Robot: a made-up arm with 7 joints.
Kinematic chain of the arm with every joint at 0, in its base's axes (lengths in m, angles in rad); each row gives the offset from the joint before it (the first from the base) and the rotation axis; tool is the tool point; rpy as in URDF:
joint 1: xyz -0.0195 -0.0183 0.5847 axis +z
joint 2: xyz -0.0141 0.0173 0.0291 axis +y
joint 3: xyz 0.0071 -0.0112 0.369 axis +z
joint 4: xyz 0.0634 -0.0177 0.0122 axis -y
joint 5: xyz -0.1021 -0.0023 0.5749 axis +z
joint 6: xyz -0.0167 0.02 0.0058 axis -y
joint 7: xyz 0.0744 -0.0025 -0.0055 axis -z
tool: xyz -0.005 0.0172 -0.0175 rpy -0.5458 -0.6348 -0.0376
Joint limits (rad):
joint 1: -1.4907..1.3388
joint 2: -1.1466..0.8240
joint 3: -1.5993..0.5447
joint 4: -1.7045..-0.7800
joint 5: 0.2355..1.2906
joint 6: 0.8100..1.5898
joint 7: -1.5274..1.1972
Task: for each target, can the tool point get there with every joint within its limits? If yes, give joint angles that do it. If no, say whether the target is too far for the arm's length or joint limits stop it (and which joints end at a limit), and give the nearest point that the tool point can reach.
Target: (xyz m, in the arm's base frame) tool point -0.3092 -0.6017 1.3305
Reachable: yes | joints -1.2441 0.4298 -1.3580 -0.9033 1.0093 1.0235 -0.7045
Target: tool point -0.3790 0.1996 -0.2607
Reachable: no: joint limits stop it (at a limit: joint 1, joint 2, joint 4, joint 5, joint 6, joint 7) | nearest point -0.1936 0.7008 0.3955 | short by 0.846 m
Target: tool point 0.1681 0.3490 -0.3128
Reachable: no: joint limits stop it (at a limit: joint 2, joint 4, joint 5, joint 6, joint 7) | nearest point 0.3062 0.6194 0.3347 | short by 0.715 m
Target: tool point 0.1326 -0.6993 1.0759
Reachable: yes | joints -0.1706 0.0785 -1.2481 -1.5890 1.0639 1.1865 -0.7146
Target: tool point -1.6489 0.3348 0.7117
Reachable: no: too far | nearest point -0.9762 0.1890 0.9737 | short by 0.737 m
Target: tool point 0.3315 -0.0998 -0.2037
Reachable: no: joint limits stop it (at a limit: joint 2, joint 4, joint 5, joint 6, joint 7) | nearest point 0.6780 -0.1803 0.3347 | short by 0.645 m
